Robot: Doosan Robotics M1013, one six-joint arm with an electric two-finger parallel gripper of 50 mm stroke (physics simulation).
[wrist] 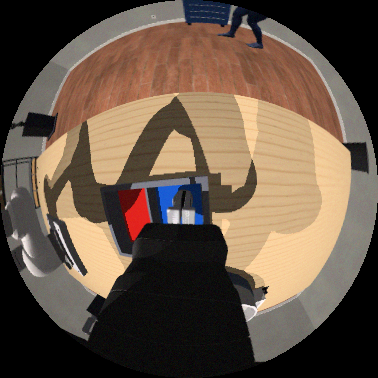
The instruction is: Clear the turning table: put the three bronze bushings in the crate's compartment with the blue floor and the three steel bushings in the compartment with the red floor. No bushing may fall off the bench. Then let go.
Scene:
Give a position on a crate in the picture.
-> At 128, 206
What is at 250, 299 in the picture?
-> A turning table.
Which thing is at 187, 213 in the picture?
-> My gripper.

